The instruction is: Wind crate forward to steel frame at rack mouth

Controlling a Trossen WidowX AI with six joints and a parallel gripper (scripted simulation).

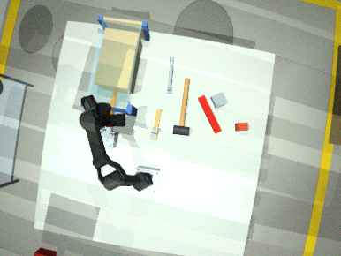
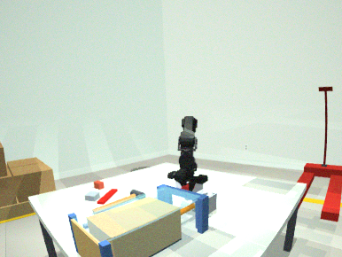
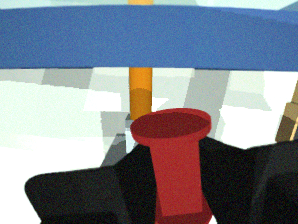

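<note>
Now: gripper tip 40 mm past the winch handle, 10 mm to the right of it and 10 mm above it. From my gripper tip the other things lie so: winch 120 mm behind, 80 mm below, 10 mm to the left; red grip 20 mm above; blue frame 60 mm ahead, 30 mm to the left, 10 mm below.
</note>
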